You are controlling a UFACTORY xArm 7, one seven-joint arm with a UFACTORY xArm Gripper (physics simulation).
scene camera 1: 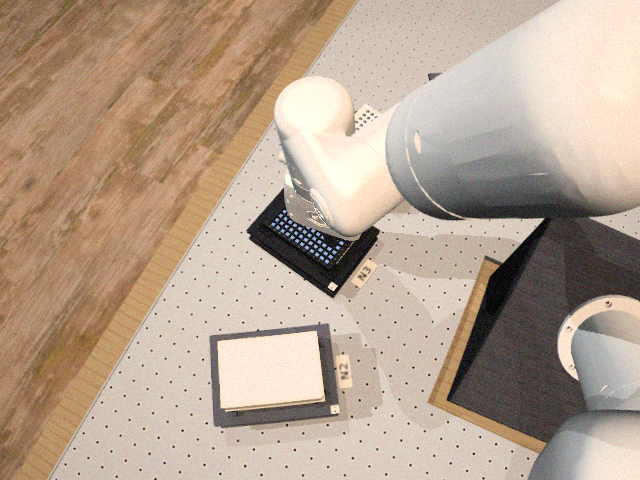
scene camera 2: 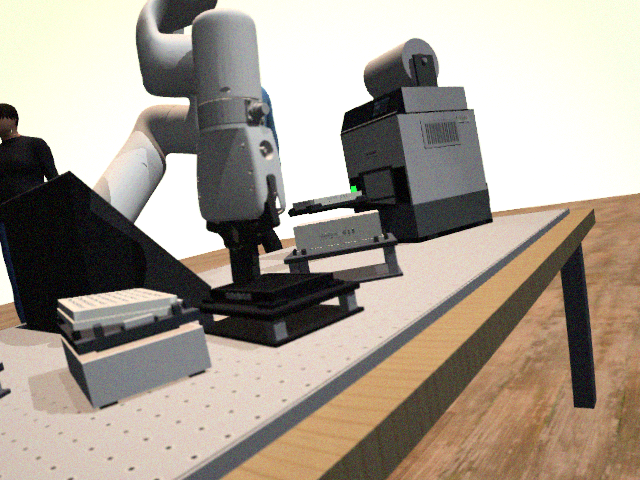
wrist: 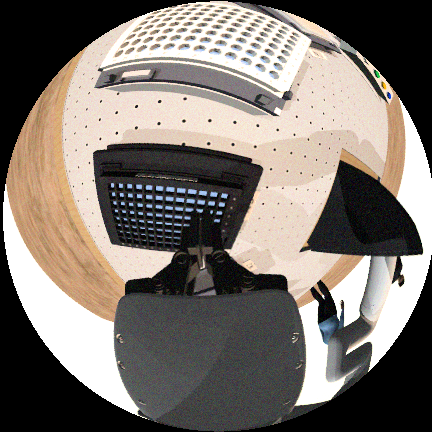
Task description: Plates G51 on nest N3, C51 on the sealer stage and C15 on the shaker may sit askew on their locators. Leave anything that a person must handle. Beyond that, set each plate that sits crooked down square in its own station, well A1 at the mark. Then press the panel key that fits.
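My gripper [scene camera 2: 244,277] [wrist: 201,221] is shut and empty, its fingertips down at the top of the black plate G51 [scene camera 1: 305,235] [scene camera 2: 273,287] [wrist: 150,210]. The plate sits on the black nest N3 [scene camera 1: 310,272] [scene camera 2: 276,311] [wrist: 175,159]; whether it is fully seated I cannot tell. A white plate [scene camera 2: 121,300] [wrist: 215,42], seemingly C15, rests tilted on the grey shaker [scene camera 2: 149,361] [wrist: 190,77]. A pale plate [scene camera 2: 330,198], seemingly C51, lies on the stage of the grey sealer [scene camera 2: 439,165]. Panel keys [wrist: 383,85] show at the wrist view's upper right.
Nest N2 [scene camera 1: 330,382] [scene camera 2: 336,252] holds a white, covered plate [scene camera 1: 268,369] [scene camera 2: 338,230]. A dark wedge-shaped block [scene camera 1: 537,310] [scene camera 2: 72,248] [wrist: 375,215] stands beside the nests. A person in black [scene camera 2: 25,157] and one in blue [wrist: 329,330] stand beyond the table.
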